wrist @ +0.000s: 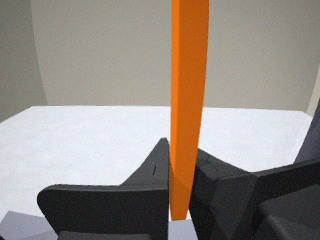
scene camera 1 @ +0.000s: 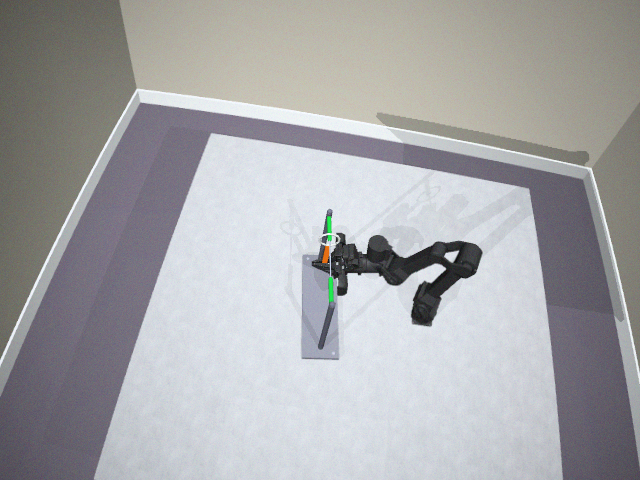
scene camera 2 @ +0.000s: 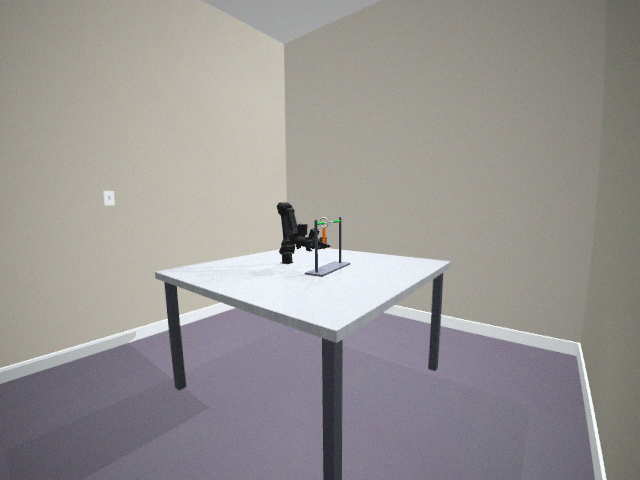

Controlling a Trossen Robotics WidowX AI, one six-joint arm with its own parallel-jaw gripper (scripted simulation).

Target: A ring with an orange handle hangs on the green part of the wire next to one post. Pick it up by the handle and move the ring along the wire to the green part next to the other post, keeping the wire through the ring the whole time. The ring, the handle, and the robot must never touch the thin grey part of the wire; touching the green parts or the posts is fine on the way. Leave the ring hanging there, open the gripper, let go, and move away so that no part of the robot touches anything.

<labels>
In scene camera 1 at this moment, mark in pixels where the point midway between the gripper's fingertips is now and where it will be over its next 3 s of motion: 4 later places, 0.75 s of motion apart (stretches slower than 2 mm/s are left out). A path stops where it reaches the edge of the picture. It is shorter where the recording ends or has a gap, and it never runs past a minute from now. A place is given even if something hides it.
The gripper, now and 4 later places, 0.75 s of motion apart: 311,263; 311,270; 311,277; 311,283; 311,290
</labels>
